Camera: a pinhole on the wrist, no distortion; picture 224 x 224 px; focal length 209.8 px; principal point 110.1 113.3 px. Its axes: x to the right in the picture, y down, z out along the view. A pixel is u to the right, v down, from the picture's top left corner.
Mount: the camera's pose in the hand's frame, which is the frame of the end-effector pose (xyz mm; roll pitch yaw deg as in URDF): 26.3 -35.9 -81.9 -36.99 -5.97 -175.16
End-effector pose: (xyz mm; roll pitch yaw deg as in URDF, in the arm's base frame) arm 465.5 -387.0 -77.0 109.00 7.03 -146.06
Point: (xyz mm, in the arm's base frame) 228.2 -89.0 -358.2
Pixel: 121.1 11.3
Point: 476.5 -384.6 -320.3
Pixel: 144.8 167.8
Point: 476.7 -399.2 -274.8
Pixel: 143.6 163.2
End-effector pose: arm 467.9 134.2 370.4 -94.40 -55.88 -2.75
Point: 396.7 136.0 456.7
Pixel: 127.5 142.3
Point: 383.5 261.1 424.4
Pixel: 172.6 55.2
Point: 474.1 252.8 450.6
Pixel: outside the picture
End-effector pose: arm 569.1 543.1 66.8 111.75 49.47 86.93
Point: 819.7 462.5 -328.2
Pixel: 33.5 53.5
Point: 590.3 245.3 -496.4
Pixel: 63.7 184.5
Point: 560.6 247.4 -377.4
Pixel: 88.0 191.3
